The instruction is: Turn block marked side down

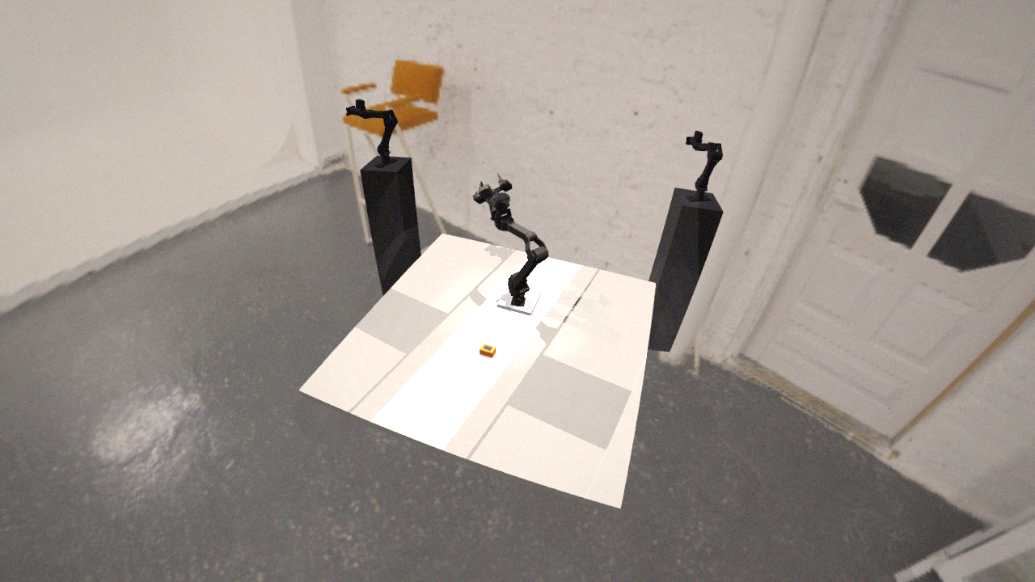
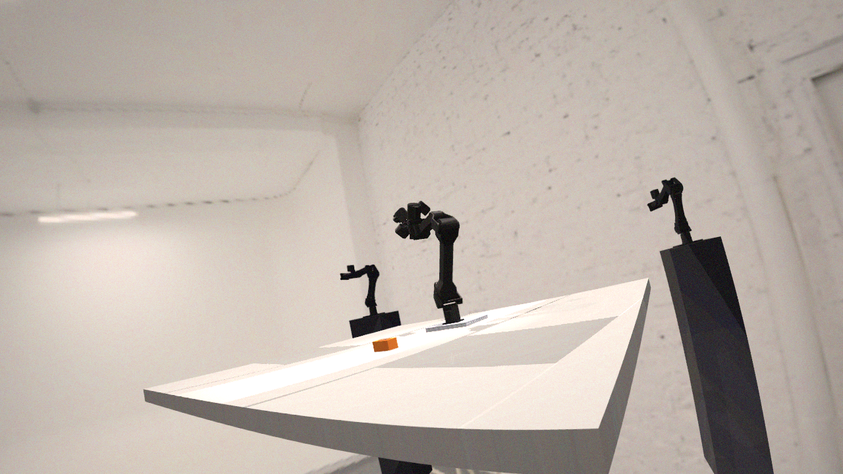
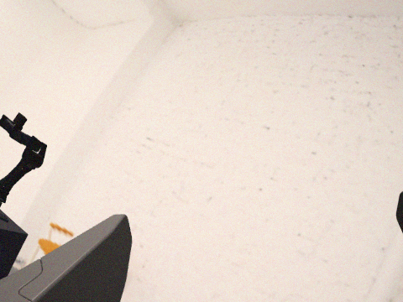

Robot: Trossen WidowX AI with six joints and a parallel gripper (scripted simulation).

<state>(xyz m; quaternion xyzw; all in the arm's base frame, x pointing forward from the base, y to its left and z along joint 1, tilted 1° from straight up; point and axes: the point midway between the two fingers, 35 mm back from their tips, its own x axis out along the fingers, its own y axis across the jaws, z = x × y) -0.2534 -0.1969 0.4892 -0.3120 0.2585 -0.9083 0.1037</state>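
The orange block is 630 mm ahead of my gripper tip, 120 mm to the left of it and 500 mm below it.
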